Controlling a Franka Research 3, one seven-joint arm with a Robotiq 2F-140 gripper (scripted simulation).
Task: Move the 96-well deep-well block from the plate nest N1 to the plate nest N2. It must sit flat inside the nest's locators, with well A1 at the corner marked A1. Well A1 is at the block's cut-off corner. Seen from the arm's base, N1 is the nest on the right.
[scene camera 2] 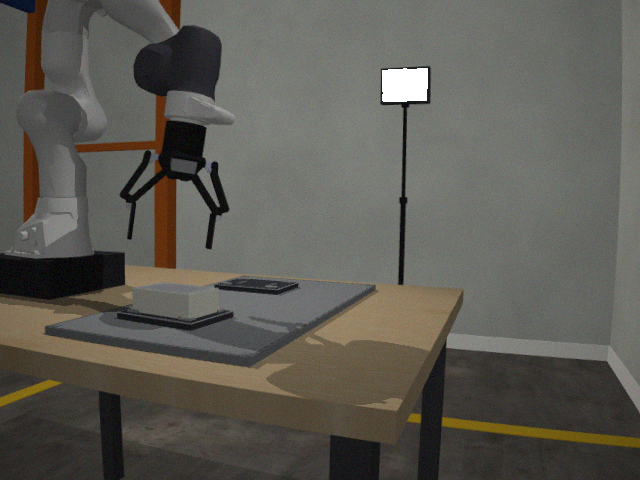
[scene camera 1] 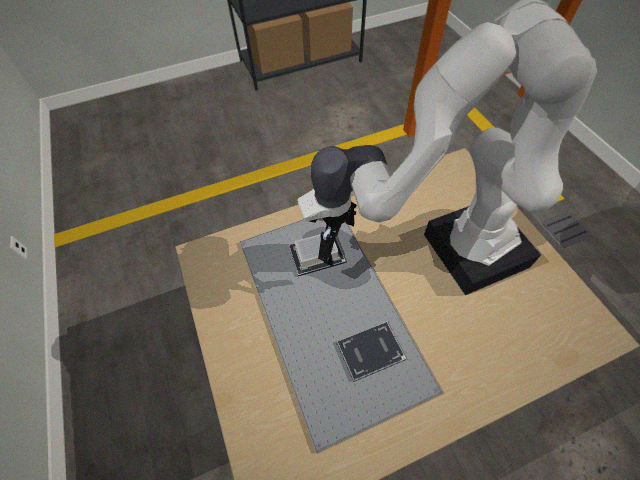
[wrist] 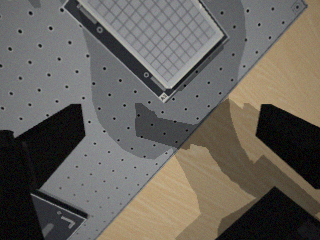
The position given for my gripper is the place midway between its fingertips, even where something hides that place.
Note:
In view: my gripper point(scene camera 2: 169, 243), a white 96-well deep-well block point(scene camera 2: 173, 300) and a plate nest N2 point(scene camera 1: 374, 357).
The white 96-well deep-well block shows as well in scene camera 1 point(scene camera 1: 307, 249). My gripper is seen too in scene camera 1 point(scene camera 1: 339, 243) and in the wrist view point(wrist: 171, 120). The plate nest N2 is seen too in scene camera 2 point(scene camera 2: 250, 285).

